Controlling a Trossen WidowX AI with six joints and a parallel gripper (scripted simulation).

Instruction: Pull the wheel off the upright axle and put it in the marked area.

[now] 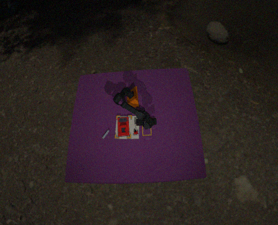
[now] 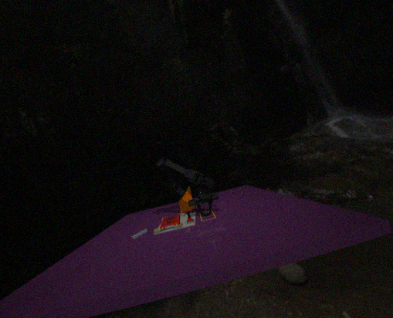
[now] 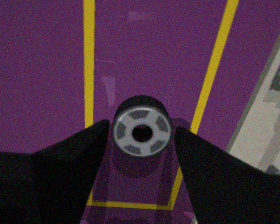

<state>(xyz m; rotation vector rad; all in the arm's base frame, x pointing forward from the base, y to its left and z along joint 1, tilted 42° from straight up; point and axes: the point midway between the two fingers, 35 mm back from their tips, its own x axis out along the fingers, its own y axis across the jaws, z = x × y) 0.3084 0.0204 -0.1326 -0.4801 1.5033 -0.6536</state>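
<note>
Now: the grey wheel right at my gripper tip. From my gripper tip the other things lie so: upright axle: 5 cm ahead, 11 cm to the right, 2 cm above; pale bar: 3 cm ahead, 40 cm to the right.
</note>
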